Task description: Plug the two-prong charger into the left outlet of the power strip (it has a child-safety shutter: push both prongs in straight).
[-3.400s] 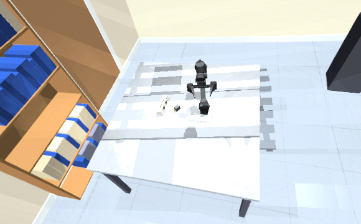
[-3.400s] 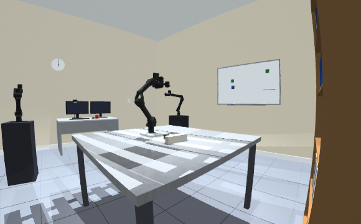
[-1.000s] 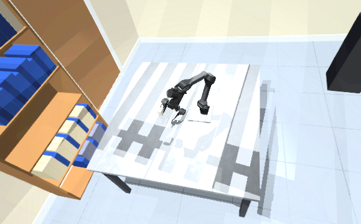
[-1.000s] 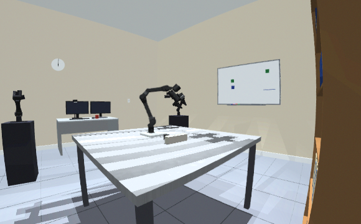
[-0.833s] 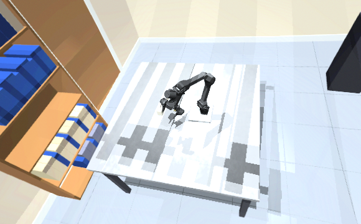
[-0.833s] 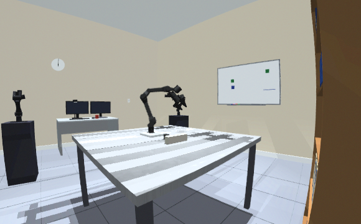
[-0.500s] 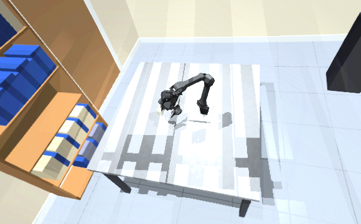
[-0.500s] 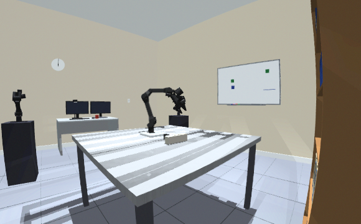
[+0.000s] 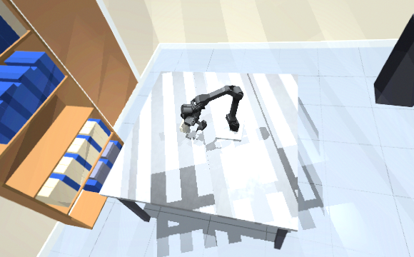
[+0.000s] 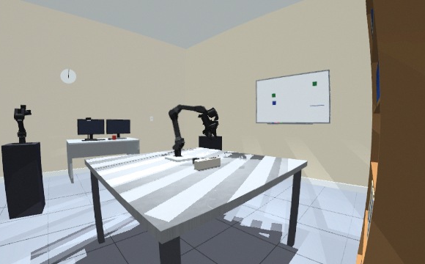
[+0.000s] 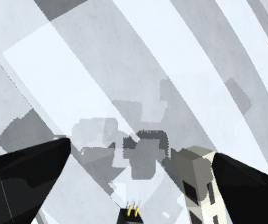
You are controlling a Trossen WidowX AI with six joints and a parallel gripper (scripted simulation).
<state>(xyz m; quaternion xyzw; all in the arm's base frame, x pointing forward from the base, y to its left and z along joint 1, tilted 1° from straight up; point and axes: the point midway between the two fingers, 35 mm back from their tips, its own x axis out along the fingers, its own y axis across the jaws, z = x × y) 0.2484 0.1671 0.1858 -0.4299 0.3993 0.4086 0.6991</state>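
The black two-prong charger lies 150 mm to the right of my gripper tip and 160 mm below it.
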